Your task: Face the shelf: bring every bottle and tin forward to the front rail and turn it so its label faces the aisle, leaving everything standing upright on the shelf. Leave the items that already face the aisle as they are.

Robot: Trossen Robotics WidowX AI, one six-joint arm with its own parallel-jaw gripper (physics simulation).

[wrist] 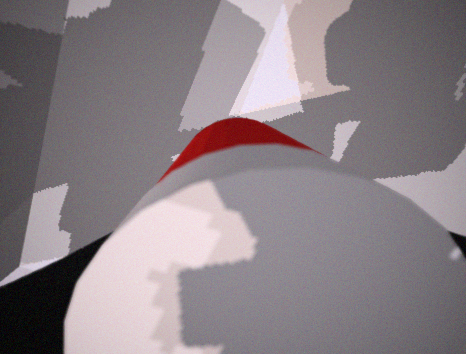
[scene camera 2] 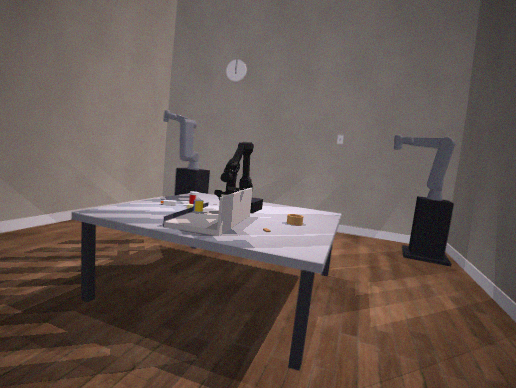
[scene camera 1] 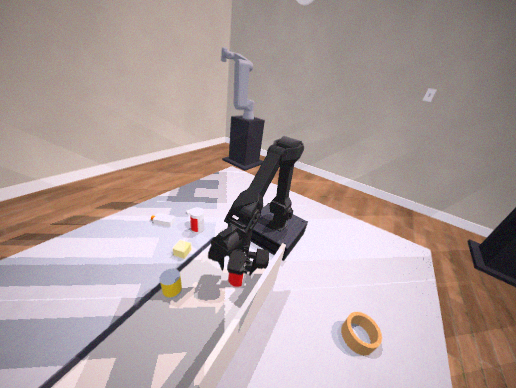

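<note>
A red tin with a grey lid stands upright on the shelf board, close to the white back panel. My gripper is open and sits low over this tin, one finger on each side of its top. In the wrist view the tin's lid fills most of the frame, with a strip of its red side beyond. A yellow tin with a grey lid stands upright at the dark front rail.
Off the shelf on the table stand a red and white tin, a yellow block and a white piece with an orange tip. A tan tape ring lies behind the back panel. The arm's base is at the shelf's far end.
</note>
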